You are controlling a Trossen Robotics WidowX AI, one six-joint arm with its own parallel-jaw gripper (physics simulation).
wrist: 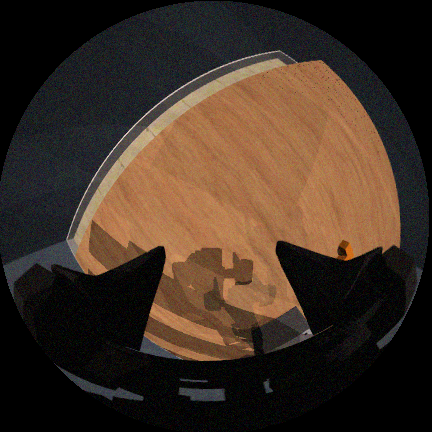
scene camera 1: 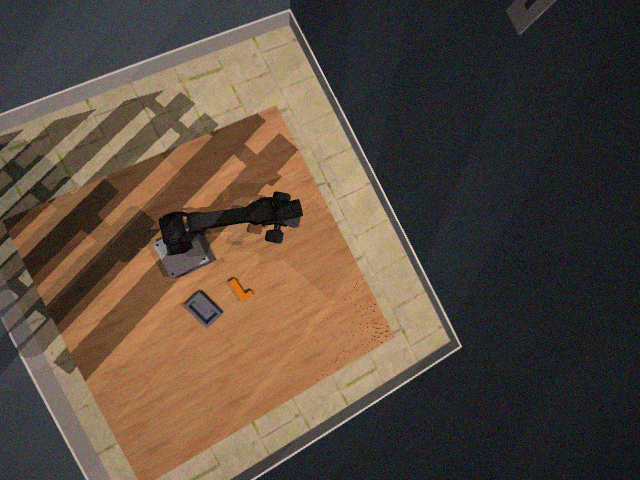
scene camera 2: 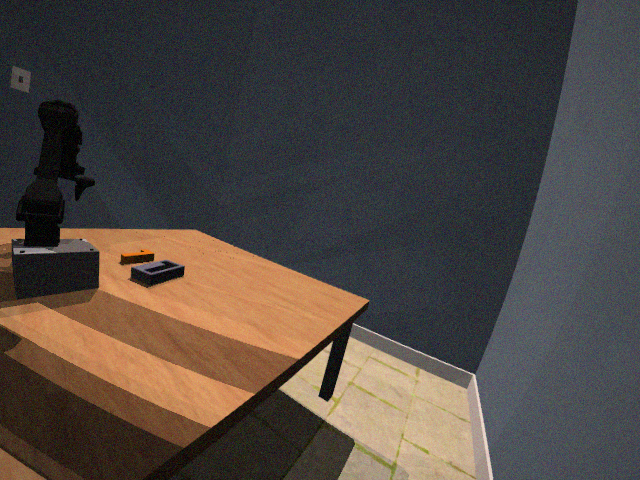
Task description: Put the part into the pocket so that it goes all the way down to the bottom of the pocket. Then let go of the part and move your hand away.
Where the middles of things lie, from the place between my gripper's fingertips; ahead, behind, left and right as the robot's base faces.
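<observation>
There is the grey pocket block [scene camera 2: 152, 273], and my hand is 16 cm above it, 21 cm short of it and 48 cm to the left of it.
</observation>
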